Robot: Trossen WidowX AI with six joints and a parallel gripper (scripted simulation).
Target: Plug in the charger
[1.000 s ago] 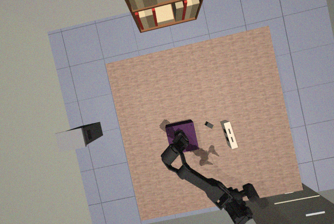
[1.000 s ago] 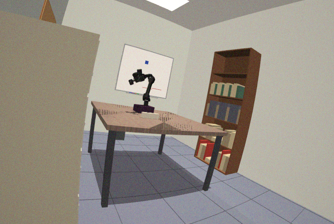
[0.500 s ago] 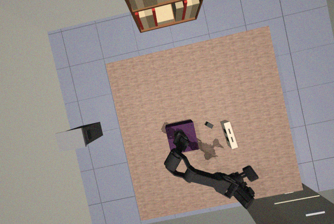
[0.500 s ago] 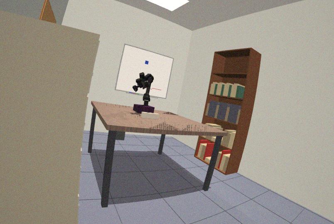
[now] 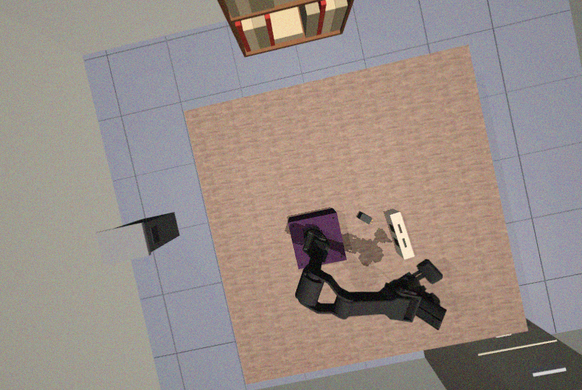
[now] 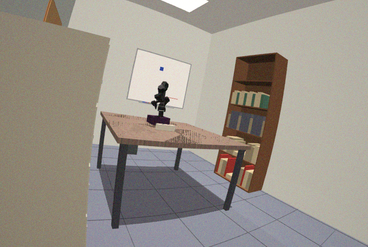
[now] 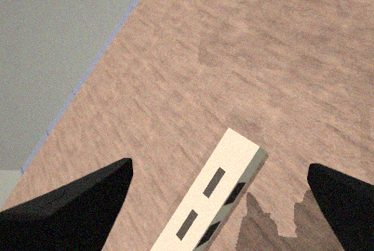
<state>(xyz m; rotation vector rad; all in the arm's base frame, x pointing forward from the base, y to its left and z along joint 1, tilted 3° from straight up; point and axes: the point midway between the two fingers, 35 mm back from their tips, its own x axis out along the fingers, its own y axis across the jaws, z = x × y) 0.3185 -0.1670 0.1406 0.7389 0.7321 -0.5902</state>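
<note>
Now: the dark grey charger 190 mm below my gripper tip, 170 mm to the left of it and 80 mm behind it.
</note>
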